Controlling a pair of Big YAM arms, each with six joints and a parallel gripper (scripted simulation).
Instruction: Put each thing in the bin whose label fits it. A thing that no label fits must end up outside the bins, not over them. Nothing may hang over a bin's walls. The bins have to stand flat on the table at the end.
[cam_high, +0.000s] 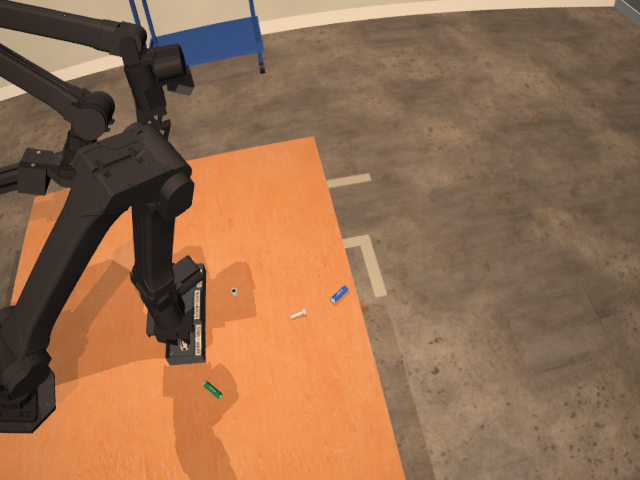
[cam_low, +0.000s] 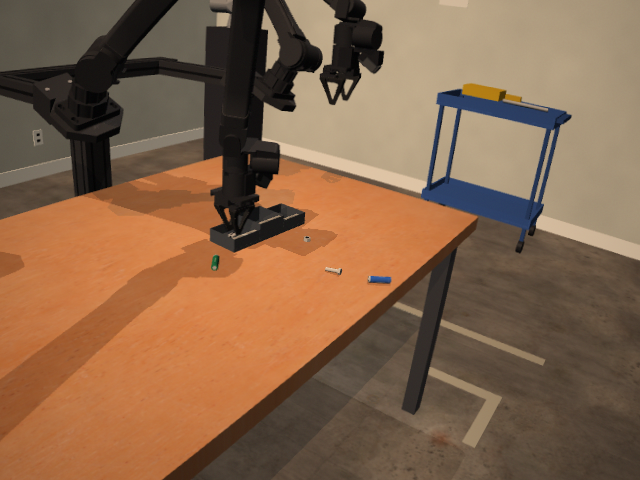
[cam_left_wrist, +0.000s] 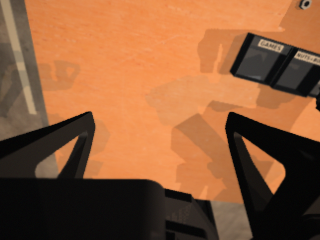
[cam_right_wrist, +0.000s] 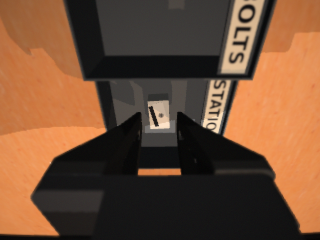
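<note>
The pencil sharpener lies 1 cm below my right hand. From my right hand the other things lie so: bolt: 26 cm ahead, 7 cm to the left, 2 cm below; then green battery: 11 cm to the right, 7 cm ahead, 2 cm below; then nut: 14 cm to the left, 11 cm ahead, 3 cm below.
</note>
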